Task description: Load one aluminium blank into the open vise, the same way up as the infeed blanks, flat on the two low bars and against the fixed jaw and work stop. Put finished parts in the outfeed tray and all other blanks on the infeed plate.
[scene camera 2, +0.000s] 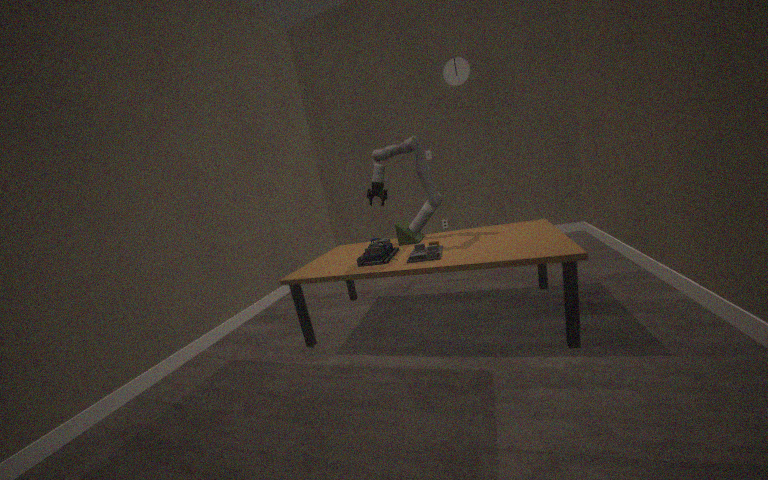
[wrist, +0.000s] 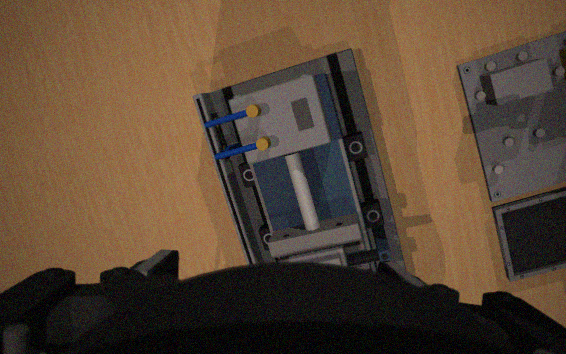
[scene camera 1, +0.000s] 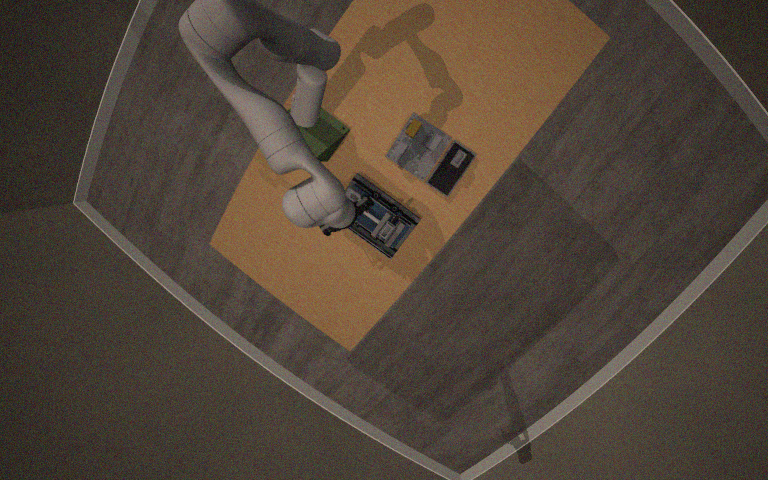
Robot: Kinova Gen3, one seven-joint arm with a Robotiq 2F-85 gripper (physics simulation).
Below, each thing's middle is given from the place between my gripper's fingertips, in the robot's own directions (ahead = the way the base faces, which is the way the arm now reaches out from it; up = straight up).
Right now the grey infeed plate (scene camera 1: pixel 423 164) is 10 mm ahead of my hand, 270 mm to the left of it and 320 mm below it. Round my hand: dark outfeed tray (scene camera 1: pixel 446 176): 160 mm ahead, 280 mm to the left, 330 mm below.
